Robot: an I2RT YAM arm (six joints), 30 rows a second.
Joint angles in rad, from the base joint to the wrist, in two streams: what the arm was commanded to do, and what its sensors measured. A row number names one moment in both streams.
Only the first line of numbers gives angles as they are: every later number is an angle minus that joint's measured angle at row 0.
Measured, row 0:
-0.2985, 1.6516, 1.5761, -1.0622, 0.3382, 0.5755
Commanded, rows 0 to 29:
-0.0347, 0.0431, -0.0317, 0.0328, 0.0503, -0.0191
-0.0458, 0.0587, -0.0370, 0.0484, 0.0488, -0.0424
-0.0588, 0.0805, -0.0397, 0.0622, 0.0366, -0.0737
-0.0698, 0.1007, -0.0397, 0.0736, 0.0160, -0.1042
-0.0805, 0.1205, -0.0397, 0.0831, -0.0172, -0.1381
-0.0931, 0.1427, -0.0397, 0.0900, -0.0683, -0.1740
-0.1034, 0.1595, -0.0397, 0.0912, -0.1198, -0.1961
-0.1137, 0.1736, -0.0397, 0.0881, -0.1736, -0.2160
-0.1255, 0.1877, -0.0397, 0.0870, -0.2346, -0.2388
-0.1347, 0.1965, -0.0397, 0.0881, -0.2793, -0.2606
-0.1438, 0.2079, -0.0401, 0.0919, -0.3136, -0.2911
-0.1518, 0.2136, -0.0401, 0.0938, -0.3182, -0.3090
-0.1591, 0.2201, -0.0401, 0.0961, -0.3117, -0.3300
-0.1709, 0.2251, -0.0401, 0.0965, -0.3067, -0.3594
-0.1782, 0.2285, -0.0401, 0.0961, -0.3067, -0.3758
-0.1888, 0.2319, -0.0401, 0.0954, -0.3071, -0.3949
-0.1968, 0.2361, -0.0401, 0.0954, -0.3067, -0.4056
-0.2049, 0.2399, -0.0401, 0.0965, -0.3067, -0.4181
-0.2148, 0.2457, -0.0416, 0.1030, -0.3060, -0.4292
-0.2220, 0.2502, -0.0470, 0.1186, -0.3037, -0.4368
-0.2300, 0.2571, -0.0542, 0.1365, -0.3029, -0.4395
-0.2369, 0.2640, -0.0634, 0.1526, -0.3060, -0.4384
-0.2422, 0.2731, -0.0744, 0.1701, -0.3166, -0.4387
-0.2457, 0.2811, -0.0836, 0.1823, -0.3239, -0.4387
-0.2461, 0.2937, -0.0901, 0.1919, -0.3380, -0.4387
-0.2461, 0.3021, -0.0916, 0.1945, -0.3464, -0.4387
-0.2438, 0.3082, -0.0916, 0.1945, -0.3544, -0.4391
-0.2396, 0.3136, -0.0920, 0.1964, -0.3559, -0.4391
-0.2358, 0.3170, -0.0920, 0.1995, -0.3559, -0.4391
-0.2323, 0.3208, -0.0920, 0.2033, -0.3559, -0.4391
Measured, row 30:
-0.2464, 0.3059, -0.0840, 0.1892, -0.3300, -0.4231
